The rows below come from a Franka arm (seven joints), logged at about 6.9 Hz.
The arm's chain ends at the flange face. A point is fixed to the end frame.
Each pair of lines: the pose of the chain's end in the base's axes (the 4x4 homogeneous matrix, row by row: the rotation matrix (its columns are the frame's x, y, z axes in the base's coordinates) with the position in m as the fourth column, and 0 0 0 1 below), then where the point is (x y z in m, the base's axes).
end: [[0.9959 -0.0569 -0.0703 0.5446], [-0.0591 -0.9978 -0.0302 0.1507], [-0.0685 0.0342 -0.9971 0.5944], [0 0 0 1]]
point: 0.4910 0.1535 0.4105
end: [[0.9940 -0.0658 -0.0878 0.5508], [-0.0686 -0.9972 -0.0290 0.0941], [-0.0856 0.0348 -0.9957 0.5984], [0 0 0 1]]
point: 0.4940 0.0975 0.4155
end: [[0.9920 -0.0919 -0.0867 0.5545], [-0.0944 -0.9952 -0.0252 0.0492], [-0.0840 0.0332 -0.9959 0.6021], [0 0 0 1]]
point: 0.4982 0.0543 0.4191
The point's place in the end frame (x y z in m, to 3 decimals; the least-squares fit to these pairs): -0.041 -0.006 0.187
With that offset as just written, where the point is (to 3 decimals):
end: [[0.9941 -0.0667 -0.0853 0.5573], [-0.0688 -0.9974 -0.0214 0.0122], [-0.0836 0.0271 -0.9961 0.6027], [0 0 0 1]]
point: 0.501 0.017 0.420
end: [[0.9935 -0.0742 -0.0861 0.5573], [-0.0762 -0.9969 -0.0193 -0.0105], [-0.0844 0.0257 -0.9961 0.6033], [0 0 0 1]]
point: 0.501 -0.005 0.420
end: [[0.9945 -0.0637 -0.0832 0.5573], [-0.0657 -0.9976 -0.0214 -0.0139], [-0.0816 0.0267 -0.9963 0.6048], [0 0 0 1]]
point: 0.501 -0.009 0.422
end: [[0.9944 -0.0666 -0.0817 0.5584], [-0.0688 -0.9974 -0.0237 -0.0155], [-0.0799 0.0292 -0.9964 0.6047], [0 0 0 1]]
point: 0.503 -0.011 0.421
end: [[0.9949 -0.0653 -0.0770 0.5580], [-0.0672 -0.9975 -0.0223 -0.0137], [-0.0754 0.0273 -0.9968 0.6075], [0 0 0 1]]
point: 0.503 -0.009 0.424
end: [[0.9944 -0.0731 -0.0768 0.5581], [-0.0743 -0.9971 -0.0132 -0.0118], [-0.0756 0.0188 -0.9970 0.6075], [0 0 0 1]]
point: 0.503 -0.005 0.424
